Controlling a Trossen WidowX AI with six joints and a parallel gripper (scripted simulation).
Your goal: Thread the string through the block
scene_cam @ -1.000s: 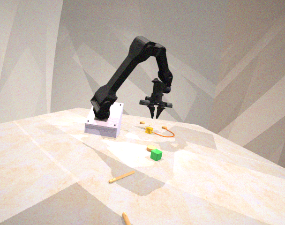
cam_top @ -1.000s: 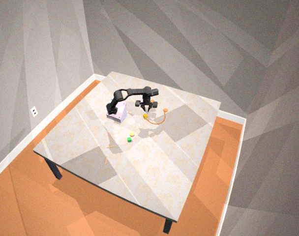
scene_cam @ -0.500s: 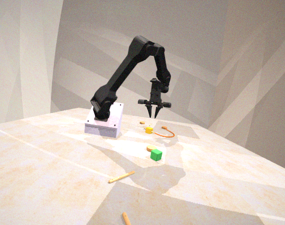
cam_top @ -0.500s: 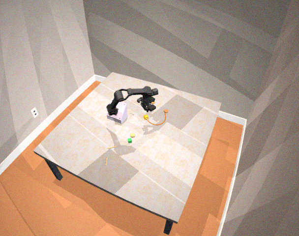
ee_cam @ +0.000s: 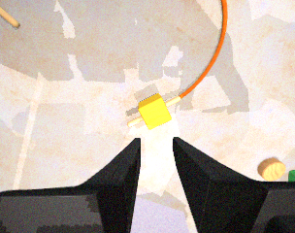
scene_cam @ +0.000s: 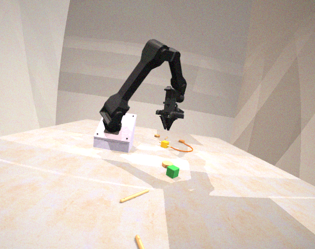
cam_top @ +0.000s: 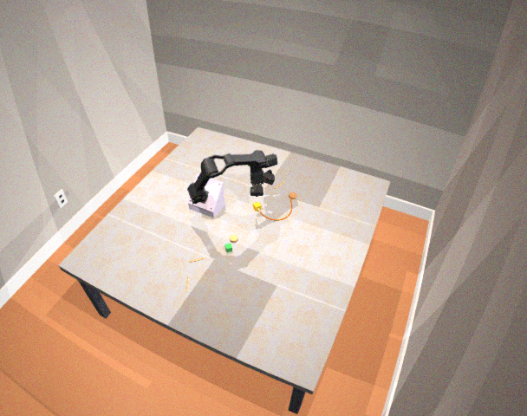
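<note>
The yellow wooden block lies 80 mm below my gripper tip. Round my gripper tip: thin wooden stick 80 mm below, 10 mm to the right, 10 mm ahead; then green cube 310 mm to the right, 80 mm below, 10 mm ahead.
</note>
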